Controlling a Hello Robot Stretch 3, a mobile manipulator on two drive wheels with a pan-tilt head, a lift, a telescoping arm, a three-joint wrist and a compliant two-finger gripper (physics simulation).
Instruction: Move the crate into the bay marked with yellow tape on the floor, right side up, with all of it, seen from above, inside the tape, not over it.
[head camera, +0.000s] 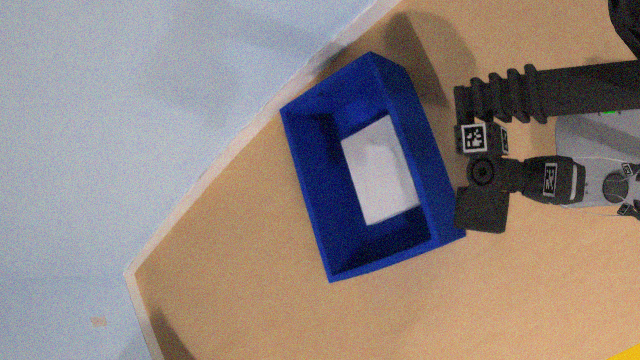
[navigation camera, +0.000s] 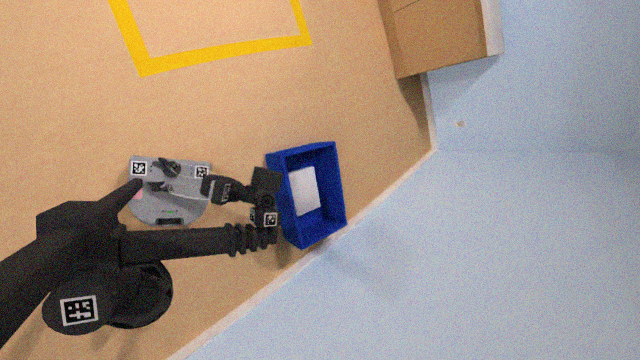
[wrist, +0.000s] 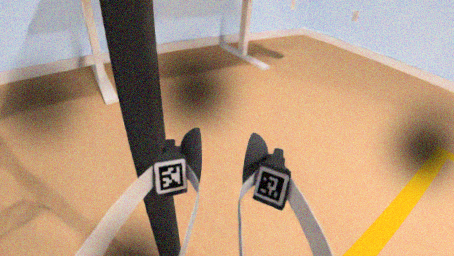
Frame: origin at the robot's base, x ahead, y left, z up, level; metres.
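Seen in the pictures: gripper, fingertip midpoint: (navigation camera: 150, 172); robot's base, link origin: (head camera: 613, 187).
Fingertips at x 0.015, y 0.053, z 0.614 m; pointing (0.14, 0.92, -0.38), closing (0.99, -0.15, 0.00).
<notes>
Pixels of each thing's middle, then the offset from my fingertips to it.
- blue crate, body centre: (head camera: 371, 169) (navigation camera: 308, 192) dx -0.107, dy -0.850, dz -0.504 m
- white block, body centre: (head camera: 382, 170) (navigation camera: 303, 190) dx -0.107, dy -0.850, dz -0.569 m
The blue crate (head camera: 425, 145) (navigation camera: 327, 192) stands upright, open side up, on the floor beside the wall, with a white block (head camera: 382, 175) (navigation camera: 305, 191) inside. Yellow tape (navigation camera: 220, 54) (wrist: 392, 220) marks the bay at the upper left of the navigation view, apart from the crate; a corner of tape (head camera: 629, 353) shows at the lower right of the head view. My gripper (wrist: 224, 148) (navigation camera: 165, 177) is open and empty, pointing away from the crate, over the robot's base. The back of my wrist is at the crate's near long side; whether they touch I cannot tell.
A brown cabinet (navigation camera: 442, 40) stands against the wall at the upper right of the navigation view. The blue wall (head camera: 125, 125) (navigation camera: 475, 250) runs close along the crate's far side. White table legs (wrist: 103, 82) and a dark mast (wrist: 132, 75) show in the wrist view.
</notes>
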